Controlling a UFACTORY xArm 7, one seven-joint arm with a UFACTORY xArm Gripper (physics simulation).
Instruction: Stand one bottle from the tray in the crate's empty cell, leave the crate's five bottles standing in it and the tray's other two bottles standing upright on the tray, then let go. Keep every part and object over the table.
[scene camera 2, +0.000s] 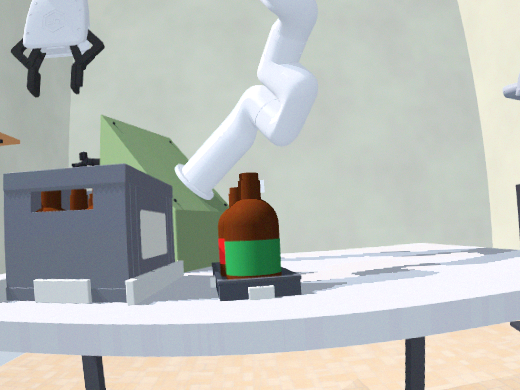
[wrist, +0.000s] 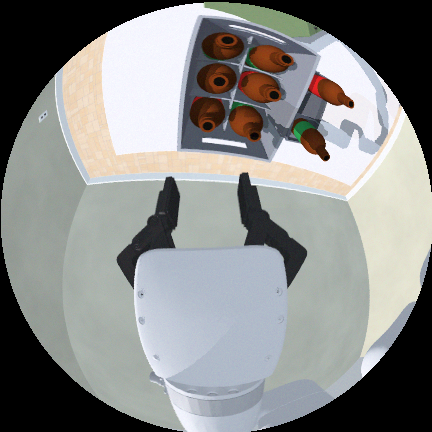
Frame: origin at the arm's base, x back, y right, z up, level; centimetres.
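Where they show: gripper, fingertip midpoint: (scene camera 2: 54, 93) (wrist: 206, 183); arm's base, origin of the base link: (scene camera 2: 193, 183).
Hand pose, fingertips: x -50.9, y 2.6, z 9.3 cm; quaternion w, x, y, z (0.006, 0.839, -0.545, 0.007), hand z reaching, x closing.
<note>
Each offset is from my fingertips to the top centre of the thing. "spot": to the spot under its first point.
The grey crate @[dz -13.0, dx +8.8, dy -2.9 cm] (scene camera 2: 65, 245) (wrist: 295, 92) stands on the table with a brown bottle upright in each of its cells, in two rows of three; one bottle @[dz -14.2, dx -0.5, dy -0.4 cm] (wrist: 207, 114) stands in the near left cell in the wrist view. The dark tray @[dz -28.0, dx +14.2, dy -25.7 cm] (scene camera 2: 257, 288) (wrist: 314, 106) stands beside the crate. A green-labelled bottle @[dz -14.5, dx +6.2, dy -28.7 cm] (scene camera 2: 252, 245) (wrist: 309, 137) and a red-labelled bottle @[dz -14.5, dx +22.7, dy -22.3 cm] (scene camera 2: 222, 250) (wrist: 330, 91) stand upright on it. My gripper (scene camera 2: 55, 92) (wrist: 206, 183) is open and empty, high above the crate, clear of the bottle tops.
A green sloped block (scene camera 2: 192, 240) (wrist: 265, 11) stands behind the crate. Light low strips @[spot: dz -29.0, dx -5.6, dy -6.4 cm] (scene camera 2: 62, 291) lie along the crate's base. The table's front edge (scene camera 2: 320, 335) runs close before crate and tray. A white arm part (scene camera 2: 220, 155) shows above and behind the tray in the scene view.
</note>
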